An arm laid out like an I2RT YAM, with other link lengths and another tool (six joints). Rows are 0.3 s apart.
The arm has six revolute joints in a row. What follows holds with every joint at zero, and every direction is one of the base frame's.
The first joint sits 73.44 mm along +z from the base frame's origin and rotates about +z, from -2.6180 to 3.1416 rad.
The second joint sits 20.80 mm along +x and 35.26 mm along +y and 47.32 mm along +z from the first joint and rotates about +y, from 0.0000 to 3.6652 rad.
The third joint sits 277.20 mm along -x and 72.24 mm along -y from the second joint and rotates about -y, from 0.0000 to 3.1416 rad.
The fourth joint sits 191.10 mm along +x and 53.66 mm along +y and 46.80 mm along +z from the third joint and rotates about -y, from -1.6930 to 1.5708 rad.
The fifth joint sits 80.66 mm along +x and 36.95 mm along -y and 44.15 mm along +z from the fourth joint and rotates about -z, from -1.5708 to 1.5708 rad.
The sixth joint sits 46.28 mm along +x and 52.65 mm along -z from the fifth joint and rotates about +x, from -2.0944 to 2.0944 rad.
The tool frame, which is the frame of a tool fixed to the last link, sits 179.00 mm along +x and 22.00 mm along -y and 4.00 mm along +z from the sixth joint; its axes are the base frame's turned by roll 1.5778, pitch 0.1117 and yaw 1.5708 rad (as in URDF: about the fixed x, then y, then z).
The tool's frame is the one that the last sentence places.
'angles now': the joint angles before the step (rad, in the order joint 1, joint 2, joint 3, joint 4, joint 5, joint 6). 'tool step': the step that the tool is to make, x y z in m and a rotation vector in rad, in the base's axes. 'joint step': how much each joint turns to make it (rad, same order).
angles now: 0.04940 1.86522 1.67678 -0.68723 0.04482 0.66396
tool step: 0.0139 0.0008 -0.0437 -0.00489 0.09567 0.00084
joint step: 0.00010 0.14716 0.08164 -0.03024 -0.00033 -0.00069
